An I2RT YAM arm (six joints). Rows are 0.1 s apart.
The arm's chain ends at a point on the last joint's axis. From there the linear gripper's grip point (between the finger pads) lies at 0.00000 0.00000 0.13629 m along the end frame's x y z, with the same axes.
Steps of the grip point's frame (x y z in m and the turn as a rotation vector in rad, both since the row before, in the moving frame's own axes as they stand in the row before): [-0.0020 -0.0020 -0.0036 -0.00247 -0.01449 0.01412]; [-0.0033 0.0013 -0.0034 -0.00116 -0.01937 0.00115]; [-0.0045 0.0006 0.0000 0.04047 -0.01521 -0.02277]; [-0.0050 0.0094 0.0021 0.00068 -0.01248 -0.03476]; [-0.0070 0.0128 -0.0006 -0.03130 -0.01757 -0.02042]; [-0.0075 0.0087 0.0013 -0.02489 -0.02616 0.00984]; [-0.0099 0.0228 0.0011 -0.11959 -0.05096 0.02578]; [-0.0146 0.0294 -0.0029 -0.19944 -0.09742 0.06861]
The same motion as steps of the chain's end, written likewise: [0.0000 -0.0023 -0.0036 -0.00247 -0.01449 0.01412]; [-0.0007 0.0011 -0.0034 -0.00116 -0.01937 0.00115]; [-0.0024 0.0061 0.0001 0.04047 -0.01521 -0.02277]; [-0.0033 0.0095 0.0021 0.00068 -0.01248 -0.03476]; [-0.0046 0.0085 -0.0005 -0.03130 -0.01757 -0.02042]; [-0.0039 0.0053 0.0014 -0.02489 -0.02616 0.00984]; [-0.0028 0.0066 0.0022 -0.11959 -0.05096 0.02578]; [-0.0005 0.0029 0.0004 -0.19944 -0.09742 0.06861]
